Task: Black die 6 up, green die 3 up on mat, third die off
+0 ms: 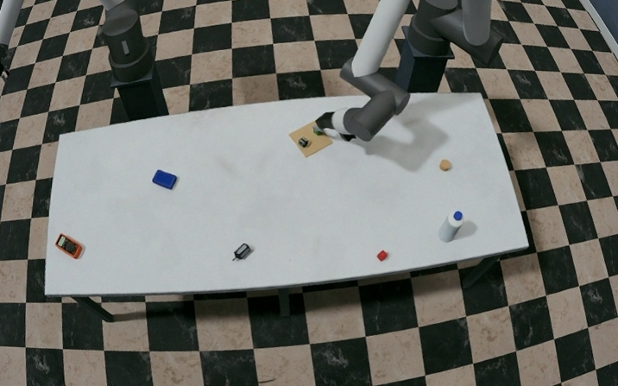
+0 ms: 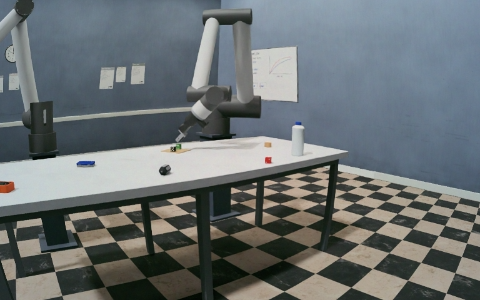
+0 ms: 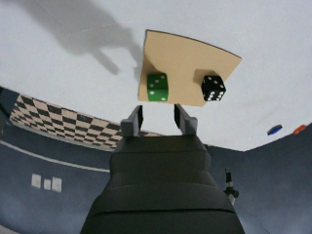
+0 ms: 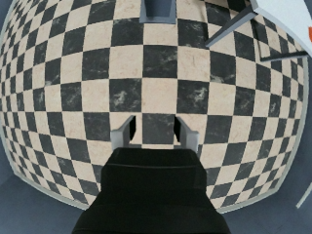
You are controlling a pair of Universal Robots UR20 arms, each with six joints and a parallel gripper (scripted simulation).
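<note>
Now: the green die 50 mm below my left hand, 10 mm to the right of it and 10 mm behind it. Round my left hand: tan mat 70 mm below, 40 mm to the right, 20 mm ahead; tan block 540 mm to the left, 220 mm ahead, 60 mm below; black die 70 mm to the right, 50 mm below, 50 mm ahead.
</note>
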